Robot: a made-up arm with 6 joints. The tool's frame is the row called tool.
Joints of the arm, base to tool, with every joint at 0 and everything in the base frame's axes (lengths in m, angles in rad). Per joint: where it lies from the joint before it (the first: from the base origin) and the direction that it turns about. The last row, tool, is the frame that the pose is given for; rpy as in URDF.
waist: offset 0.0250 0.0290 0.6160 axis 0 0 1
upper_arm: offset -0.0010 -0.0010 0.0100 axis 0 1 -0.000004
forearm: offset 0.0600 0.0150 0.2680 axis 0 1 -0.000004
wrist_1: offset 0.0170 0.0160 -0.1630 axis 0 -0.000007 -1
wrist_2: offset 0.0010 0.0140 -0.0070 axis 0 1 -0.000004
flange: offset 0.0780 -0.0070 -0.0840 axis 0 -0.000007 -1
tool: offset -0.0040 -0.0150 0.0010 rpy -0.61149 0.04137 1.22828
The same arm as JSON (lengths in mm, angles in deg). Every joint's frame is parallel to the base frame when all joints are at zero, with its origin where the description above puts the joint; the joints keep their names.
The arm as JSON. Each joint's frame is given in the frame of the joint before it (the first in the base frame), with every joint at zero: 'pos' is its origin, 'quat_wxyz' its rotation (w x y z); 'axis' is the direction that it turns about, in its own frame. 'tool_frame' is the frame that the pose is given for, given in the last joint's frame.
{
  "length_unit": "mm",
  "angle_unit": "deg",
  "joints": [
    {
      "joint": "waist",
      "pos": [
        25.0,
        29.0,
        616.0
      ],
      "quat_wxyz": [
        1.0,
        0.0,
        0.0,
        0.0
      ],
      "axis": [
        0.0,
        0.0,
        1.0
      ]
    },
    {
      "joint": "upper_arm",
      "pos": [
        -1.0,
        -1.0,
        10.0
      ],
      "quat_wxyz": [
        1.0,
        0.0,
        0.0,
        0.0
      ],
      "axis": [
        0.0,
        1.0,
        0.0
      ]
    },
    {
      "joint": "forearm",
      "pos": [
        60.0,
        15.0,
        268.0
      ],
      "quat_wxyz": [
        1.0,
        0.0,
        0.0,
        0.0
      ],
      "axis": [
        0.0,
        1.0,
        0.0
      ]
    },
    {
      "joint": "wrist_1",
      "pos": [
        17.0,
        16.0,
        -163.0
      ],
      "quat_wxyz": [
        1.0,
        0.0,
        0.0,
        0.0
      ],
      "axis": [
        0.0,
        0.0,
        -1.0
      ]
    },
    {
      "joint": "wrist_2",
      "pos": [
        1.0,
        14.0,
        -7.0
      ],
      "quat_wxyz": [
        1.0,
        0.0,
        0.0,
        0.0
      ],
      "axis": [
        0.0,
        1.0,
        0.0
      ]
    },
    {
      "joint": "flange",
      "pos": [
        78.0,
        -7.0,
        -84.0
      ],
      "quat_wxyz": [
        1.0,
        0.0,
        0.0,
        0.0
      ],
      "axis": [
        0.0,
        0.0,
        -1.0
      ]
    }
  ],
  "tool_frame": {
    "pos": [
      -4.0,
      -15.0,
      1.0
    ],
    "quat_wxyz": [
      0.775612,
      -0.257315,
      -0.157298,
      0.554501
    ]
  }
}

